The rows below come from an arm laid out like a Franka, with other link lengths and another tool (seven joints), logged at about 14 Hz.
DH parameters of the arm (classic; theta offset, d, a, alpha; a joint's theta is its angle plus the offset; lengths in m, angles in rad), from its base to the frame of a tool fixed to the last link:
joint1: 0 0.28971 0 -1.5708
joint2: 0 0 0 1.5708
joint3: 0 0.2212 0.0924 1.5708
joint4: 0 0 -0.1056 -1.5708
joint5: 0 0.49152 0 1.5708
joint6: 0 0 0.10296 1.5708
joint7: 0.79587 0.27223 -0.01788 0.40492
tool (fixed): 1.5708 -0.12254 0 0
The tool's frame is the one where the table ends.
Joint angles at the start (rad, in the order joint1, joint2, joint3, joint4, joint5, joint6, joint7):
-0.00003, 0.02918, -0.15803, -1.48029, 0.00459, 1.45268, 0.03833
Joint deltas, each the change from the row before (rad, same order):
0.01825, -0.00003, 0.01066, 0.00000, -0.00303, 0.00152, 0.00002
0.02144, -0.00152, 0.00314, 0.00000, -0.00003, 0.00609, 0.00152
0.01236, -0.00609, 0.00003, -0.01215, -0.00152, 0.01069, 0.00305
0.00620, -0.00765, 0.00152, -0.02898, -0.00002, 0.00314, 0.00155
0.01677, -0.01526, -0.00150, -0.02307, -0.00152, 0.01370, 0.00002
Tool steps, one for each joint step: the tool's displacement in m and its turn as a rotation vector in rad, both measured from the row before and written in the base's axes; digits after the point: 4 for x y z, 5 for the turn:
0.0033, 0.0173, 0.0001, -0.00290, -0.00110, 0.02870
0.0029, 0.0152, 0.0012, -0.00068, -0.00756, 0.02307
0.0011, 0.0074, -0.0021, -0.00122, -0.00448, 0.00924
-0.0013, 0.0048, -0.0106, 0.00263, 0.01811, 0.00611
-0.0005, 0.0090, -0.0022, 0.00021, -0.00577, 0.01520

